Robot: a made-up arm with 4 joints.
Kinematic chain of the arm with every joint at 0, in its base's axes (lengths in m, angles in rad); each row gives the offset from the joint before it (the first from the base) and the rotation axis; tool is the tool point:
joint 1: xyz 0 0 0.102 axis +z
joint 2: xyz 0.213 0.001 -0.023 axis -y
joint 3: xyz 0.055 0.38 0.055 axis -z
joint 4: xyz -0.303 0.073 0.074 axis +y
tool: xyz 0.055 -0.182 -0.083
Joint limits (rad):
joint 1: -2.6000..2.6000
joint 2: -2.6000..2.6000
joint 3: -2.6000..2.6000
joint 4: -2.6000..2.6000
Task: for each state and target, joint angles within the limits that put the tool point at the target. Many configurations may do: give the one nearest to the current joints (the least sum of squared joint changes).
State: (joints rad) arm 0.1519 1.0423 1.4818 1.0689
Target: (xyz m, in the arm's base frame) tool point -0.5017 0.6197 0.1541
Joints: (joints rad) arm 0.9140 0.9876 1.8302 1.4604
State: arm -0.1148 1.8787 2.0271 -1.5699
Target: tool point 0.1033 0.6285 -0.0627
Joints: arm -0.0614 2.2616 1.7309 -1.8494
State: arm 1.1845 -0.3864 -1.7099 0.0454
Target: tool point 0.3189 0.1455 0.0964
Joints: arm 0.1545 -0.1359 -1.4173 0.2776
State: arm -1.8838 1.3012 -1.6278 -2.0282
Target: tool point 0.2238 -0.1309 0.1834
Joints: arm -2.5069 2.1839 -2.1080 -1.7518
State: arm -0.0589 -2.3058 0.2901 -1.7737
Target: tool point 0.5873 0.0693 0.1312
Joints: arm -0.4657 -2.1633 0.2172 -1.8331
